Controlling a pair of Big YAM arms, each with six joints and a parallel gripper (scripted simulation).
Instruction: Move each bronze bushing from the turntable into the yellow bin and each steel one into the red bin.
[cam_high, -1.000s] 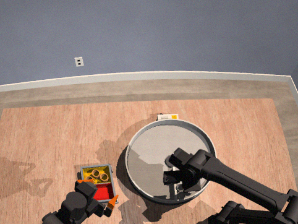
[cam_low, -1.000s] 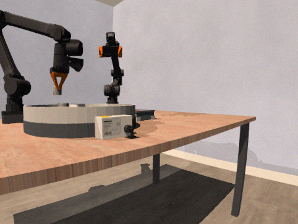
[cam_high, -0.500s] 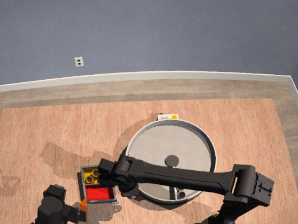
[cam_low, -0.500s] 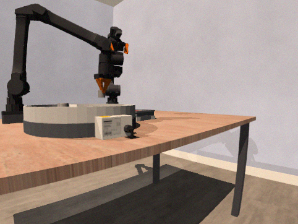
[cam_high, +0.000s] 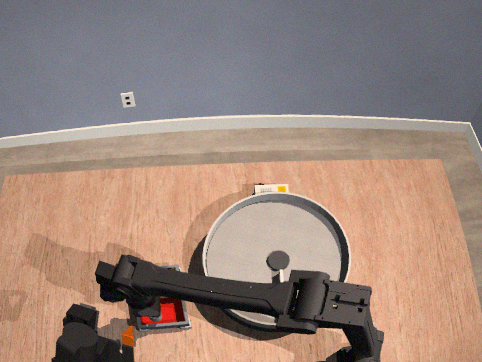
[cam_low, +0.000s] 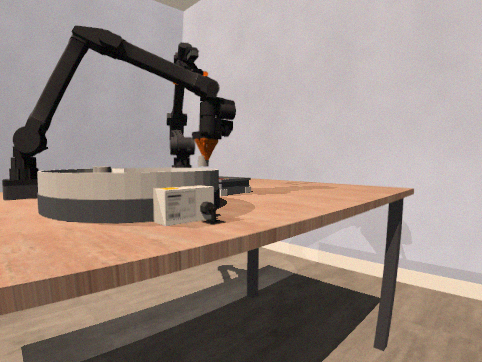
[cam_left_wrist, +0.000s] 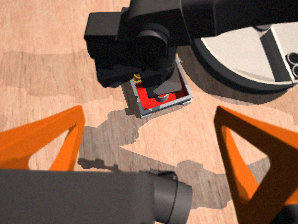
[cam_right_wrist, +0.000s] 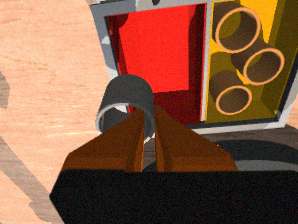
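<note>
My right gripper is now 1 cm short of the red bin, 1 cm to the left of it and 10 cm above it. From my right hand the other things lie so: turntable: 12 cm ahead, 36 cm to the right, 7 cm below; yellow bin: 10 cm ahead, 1 cm to the right, 10 cm below.
</note>
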